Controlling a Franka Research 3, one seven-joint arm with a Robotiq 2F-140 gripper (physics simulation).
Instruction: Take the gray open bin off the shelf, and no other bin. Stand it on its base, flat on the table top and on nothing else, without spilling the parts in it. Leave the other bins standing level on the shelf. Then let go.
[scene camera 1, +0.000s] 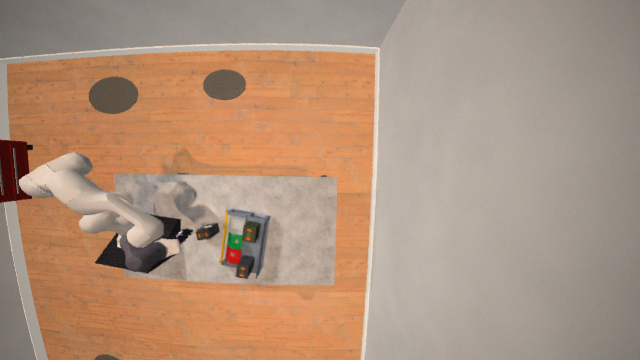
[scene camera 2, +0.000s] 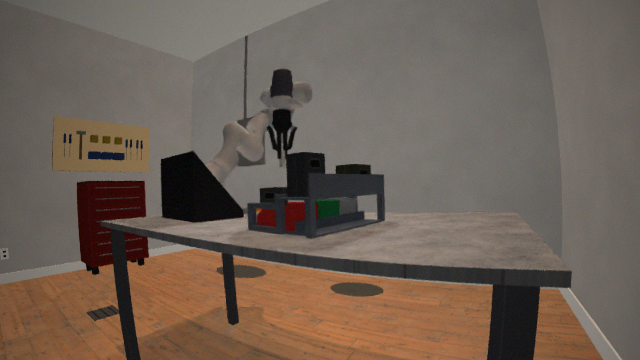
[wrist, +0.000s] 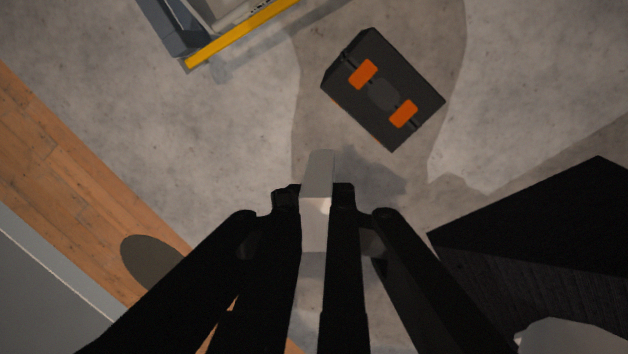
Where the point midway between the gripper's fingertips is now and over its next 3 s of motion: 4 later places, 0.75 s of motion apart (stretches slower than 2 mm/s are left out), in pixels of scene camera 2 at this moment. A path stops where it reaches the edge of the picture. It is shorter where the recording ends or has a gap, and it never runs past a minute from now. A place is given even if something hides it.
The gripper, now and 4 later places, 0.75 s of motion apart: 282, 167; 318, 182; 324, 198; 325, 210; 325, 209
